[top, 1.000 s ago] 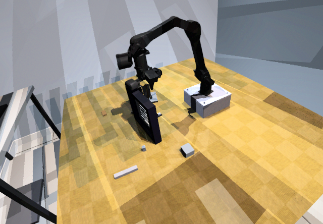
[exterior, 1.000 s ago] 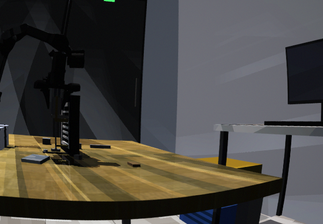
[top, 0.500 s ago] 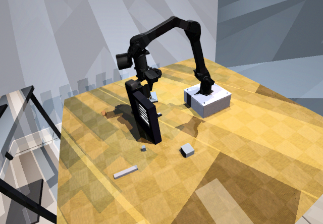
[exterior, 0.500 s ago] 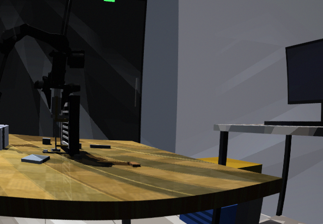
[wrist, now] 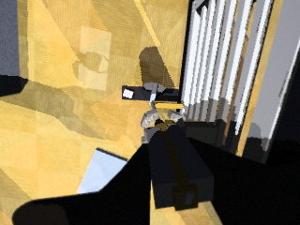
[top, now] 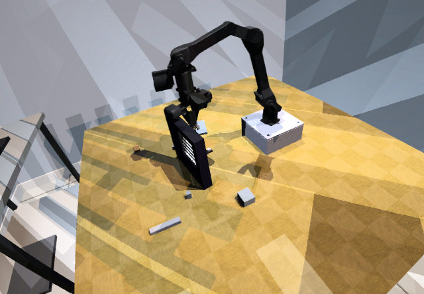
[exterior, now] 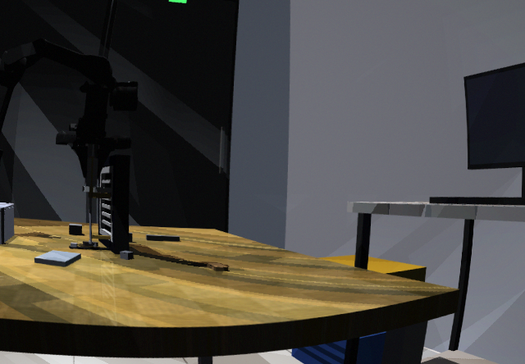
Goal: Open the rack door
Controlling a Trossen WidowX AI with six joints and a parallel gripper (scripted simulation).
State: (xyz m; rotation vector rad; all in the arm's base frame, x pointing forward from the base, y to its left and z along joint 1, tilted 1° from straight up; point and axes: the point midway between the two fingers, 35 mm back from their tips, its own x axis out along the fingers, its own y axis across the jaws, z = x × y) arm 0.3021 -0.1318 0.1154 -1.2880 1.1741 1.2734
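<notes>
My gripper tip is now 1 cm to the right of the upright door handle and 3 cm above it. Also, from my gripper tip: flat dark plate 11 cm behind, 16 cm to the right, 16 cm below; grey bar 28 cm ahead, 21 cm to the left, 16 cm below.
</notes>
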